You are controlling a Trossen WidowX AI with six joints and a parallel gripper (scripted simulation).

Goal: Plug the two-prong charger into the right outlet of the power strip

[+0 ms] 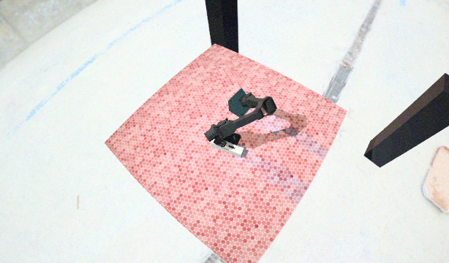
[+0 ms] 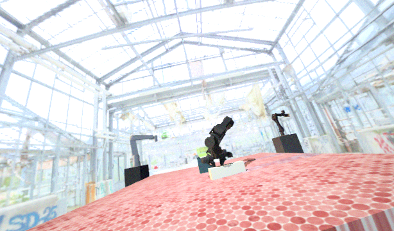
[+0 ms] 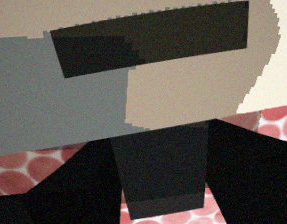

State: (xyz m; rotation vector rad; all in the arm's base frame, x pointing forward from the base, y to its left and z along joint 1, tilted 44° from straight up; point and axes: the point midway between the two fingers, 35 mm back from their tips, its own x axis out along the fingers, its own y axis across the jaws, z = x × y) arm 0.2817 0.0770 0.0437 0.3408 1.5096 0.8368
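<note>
My gripper tip is now 20 mm short of the black two-prong charger and 10 mm below it.
</note>
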